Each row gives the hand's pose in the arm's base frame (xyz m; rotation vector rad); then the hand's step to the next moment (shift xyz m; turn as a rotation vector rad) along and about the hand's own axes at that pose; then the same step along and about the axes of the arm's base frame.
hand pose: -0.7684 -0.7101 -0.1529 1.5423 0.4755 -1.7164
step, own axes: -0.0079 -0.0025 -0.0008 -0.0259 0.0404 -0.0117
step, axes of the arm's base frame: -0.0015 0.0045 0.0069 0.0371 -0.0099 0.0310
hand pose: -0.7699 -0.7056 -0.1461 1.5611 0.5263 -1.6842
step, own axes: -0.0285 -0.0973 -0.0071 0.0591 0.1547 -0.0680
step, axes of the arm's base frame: -0.0704 0.0730 0.0073 0.1641 -0.0607 -0.0380
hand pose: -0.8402 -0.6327 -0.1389 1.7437 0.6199 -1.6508
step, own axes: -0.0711 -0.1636 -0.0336 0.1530 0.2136 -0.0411
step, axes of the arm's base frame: -0.1022 0.1420 0.0483 0.1972 -0.1291 -0.1231
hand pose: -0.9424 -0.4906 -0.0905 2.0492 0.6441 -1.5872
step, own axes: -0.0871 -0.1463 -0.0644 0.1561 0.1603 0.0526
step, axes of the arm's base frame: -0.0615 0.1472 0.0878 0.0944 -0.1452 -0.1511
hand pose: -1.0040 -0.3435 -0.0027 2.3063 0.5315 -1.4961
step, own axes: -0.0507 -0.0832 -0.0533 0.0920 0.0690 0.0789
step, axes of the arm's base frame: -0.0170 0.0915 0.0607 0.0054 -0.0860 -0.1096
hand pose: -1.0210 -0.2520 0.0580 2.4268 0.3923 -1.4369
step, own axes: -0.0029 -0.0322 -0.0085 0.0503 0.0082 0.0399
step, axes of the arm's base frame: -0.0066 0.0326 0.0029 -0.0055 -0.0186 -0.0617
